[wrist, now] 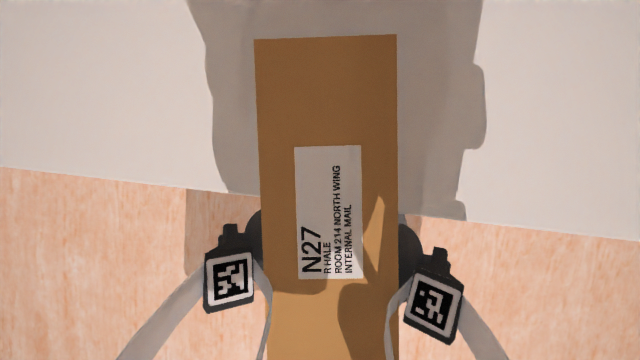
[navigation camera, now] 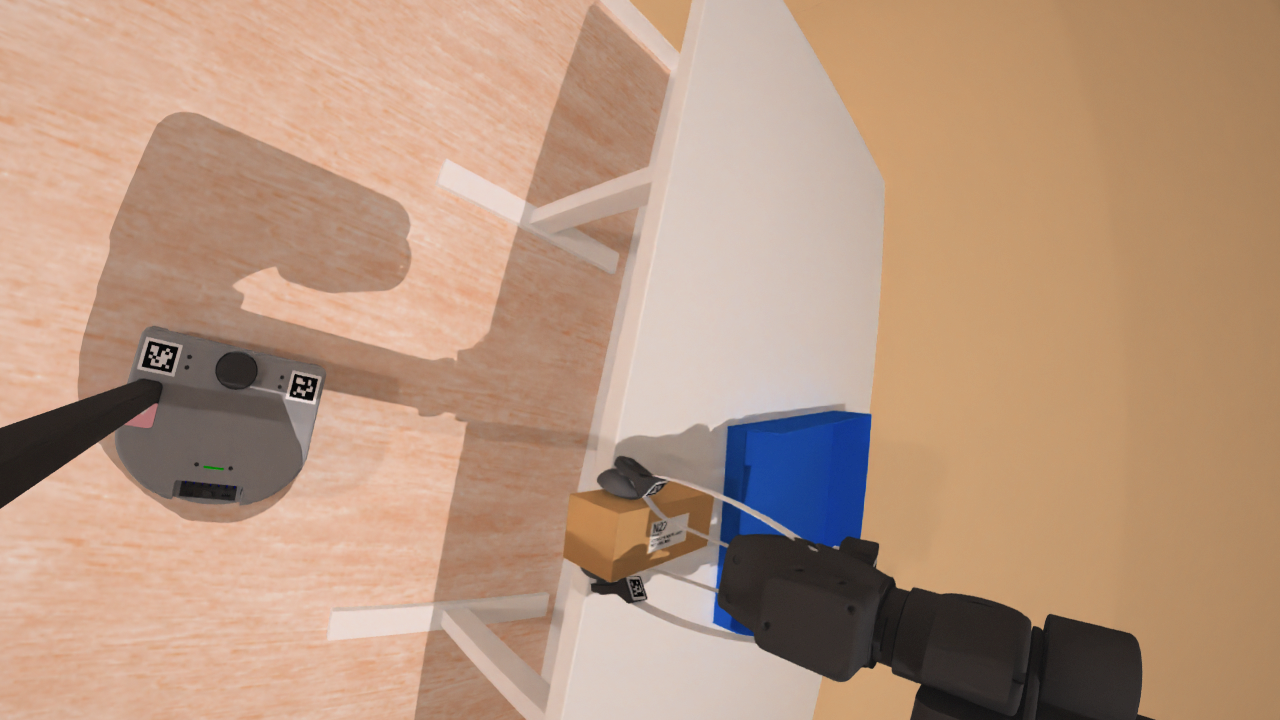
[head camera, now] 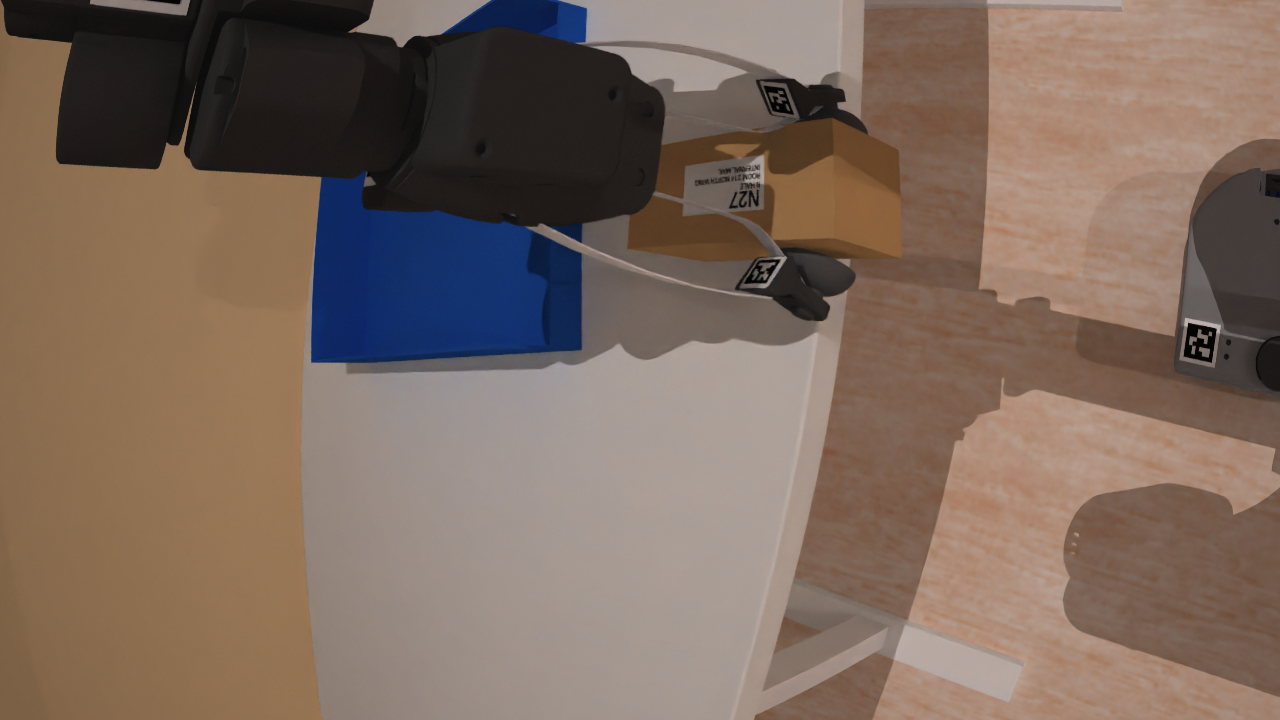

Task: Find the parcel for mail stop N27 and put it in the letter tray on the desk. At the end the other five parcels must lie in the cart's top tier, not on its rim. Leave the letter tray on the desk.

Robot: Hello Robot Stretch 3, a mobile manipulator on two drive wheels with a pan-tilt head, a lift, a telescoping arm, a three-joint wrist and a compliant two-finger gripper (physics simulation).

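Frame: origin at the robot's base, x ahead, y left, z up, level; metres.
Seen in the pictures: gripper, fingertip midpoint: (wrist: 332,241) (navigation camera: 596,519); robot's base, link origin: (navigation camera: 237,368) (head camera: 1276,361).
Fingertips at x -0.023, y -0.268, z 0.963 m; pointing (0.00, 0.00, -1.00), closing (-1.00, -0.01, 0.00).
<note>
Pixels of each thing's top centre, then the offset from my fingertips to it. Level surfaces: height alone.
- brown N27 parcel, top centre: (wrist: 326,221) (head camera: 717,185) (navigation camera: 673,533) 0.060 m up, 0.004 m ahead, 0.028 m right
- blue letter tray, top centre: (head camera: 382,201) (navigation camera: 829,509) 0.058 m up, 0.017 m ahead, 0.395 m right
- desk, surface height: 0.012 m down
- wooden floor, surface height: 0.963 m down
The brown N27 parcel (head camera: 787,214) (navigation camera: 617,535) (wrist: 327,100) is held with its label facing the wrist camera. My gripper (head camera: 819,192) (navigation camera: 617,528) (wrist: 332,241) is shut on it, one fingertip pressed to each long side. The parcel is above the desk's long front edge, its outer end reaching past that edge. The blue letter tray (head camera: 429,286) (navigation camera: 787,474) lies on the desk (head camera: 554,537) (navigation camera: 751,205) (wrist: 100,90), beside the parcel on the wall side. The wrist and gripper body hang over part of the tray. The cart and the other five parcels do not show.
My grey wheeled base (head camera: 1226,259) (navigation camera: 214,429) stands on the wooden floor (head camera: 1118,223) (navigation camera: 375,71) in front of the desk. White desk legs (head camera: 832,658) (navigation camera: 590,198) reach out over the floor. A tan wall (head camera: 152,447) (navigation camera: 1074,268) is behind the desk.
</note>
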